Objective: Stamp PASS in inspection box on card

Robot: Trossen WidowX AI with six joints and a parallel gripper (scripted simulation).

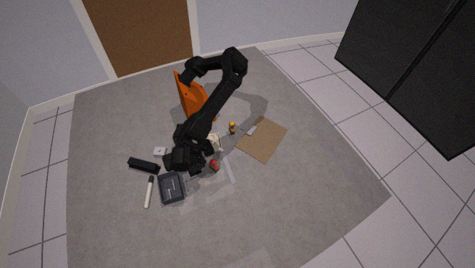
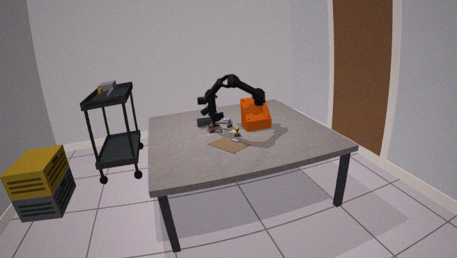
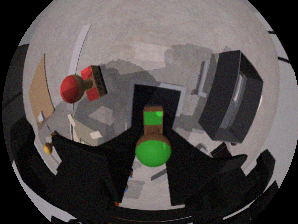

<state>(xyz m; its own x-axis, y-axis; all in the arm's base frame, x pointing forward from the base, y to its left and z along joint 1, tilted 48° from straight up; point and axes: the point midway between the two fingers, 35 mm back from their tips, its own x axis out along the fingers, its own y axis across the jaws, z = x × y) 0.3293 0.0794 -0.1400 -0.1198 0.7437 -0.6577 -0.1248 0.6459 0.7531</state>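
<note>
Right now my gripper tip is right at the green-knobbed stamp. The rest, counted from my gripper tip: dark ink pad: 30 mm below; then blue stamp: 120 mm behind, 20 mm to the left, 10 mm below; then red-knobbed stamp: 20 mm ahead, 80 mm to the left, 10 mm below.
</note>
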